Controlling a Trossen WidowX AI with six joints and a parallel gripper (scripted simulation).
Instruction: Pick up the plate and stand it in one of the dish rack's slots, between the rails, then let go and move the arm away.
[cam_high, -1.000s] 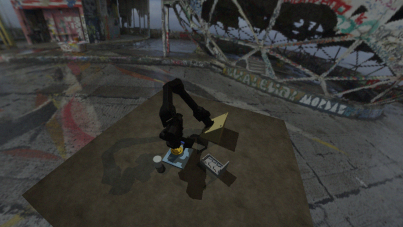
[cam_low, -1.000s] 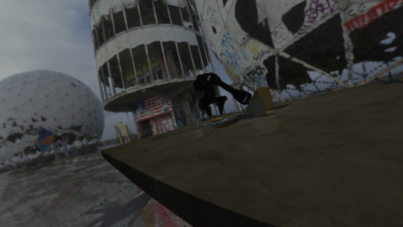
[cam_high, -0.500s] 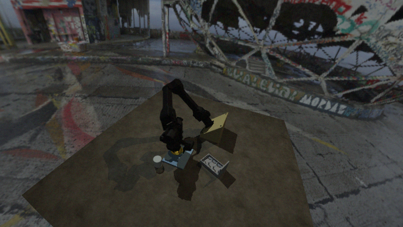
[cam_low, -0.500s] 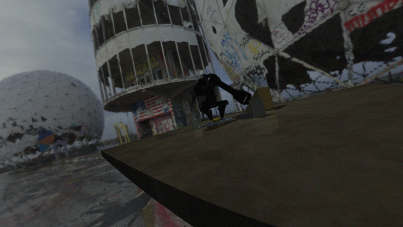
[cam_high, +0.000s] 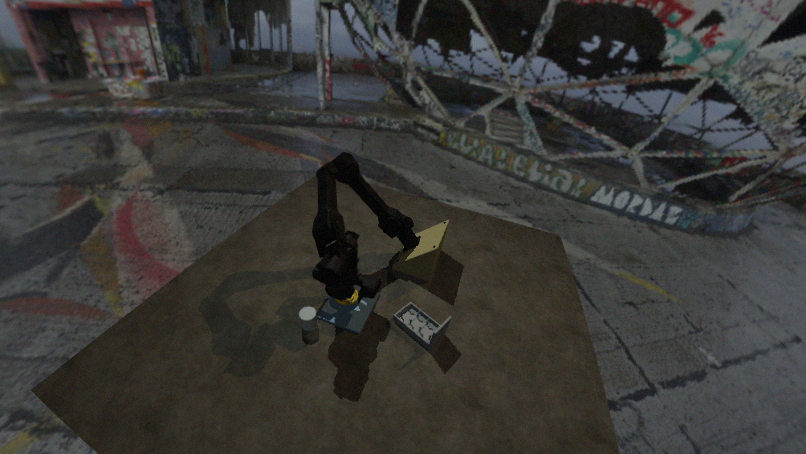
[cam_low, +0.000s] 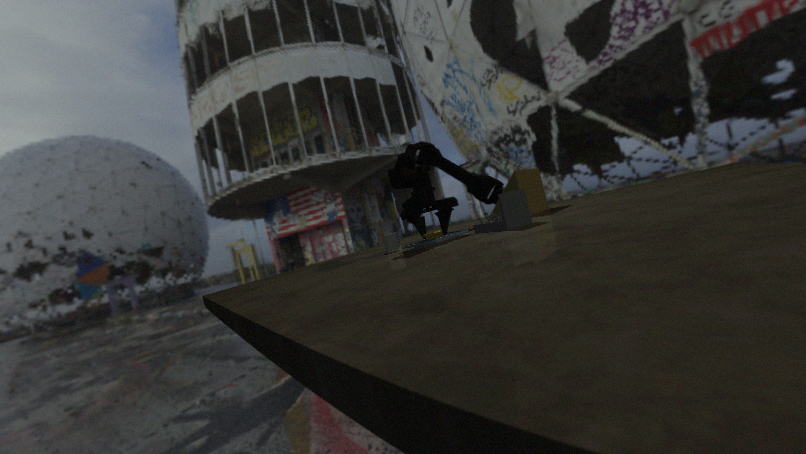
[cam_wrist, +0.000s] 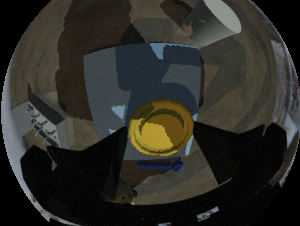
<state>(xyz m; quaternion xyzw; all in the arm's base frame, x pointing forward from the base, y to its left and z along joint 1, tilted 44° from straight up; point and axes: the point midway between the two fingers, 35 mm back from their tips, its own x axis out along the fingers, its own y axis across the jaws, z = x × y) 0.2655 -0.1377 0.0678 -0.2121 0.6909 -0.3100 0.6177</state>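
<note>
Now: the light blue mat 20 mm to the left of my gripper tip and 20 mm ahead of it. Also, from my gripper tip: blue spoon (90 mm behind); then yellow plate (10 mm above); then white cylinder (110 mm ahead, 70 mm to the right, 20 mm above).
</note>
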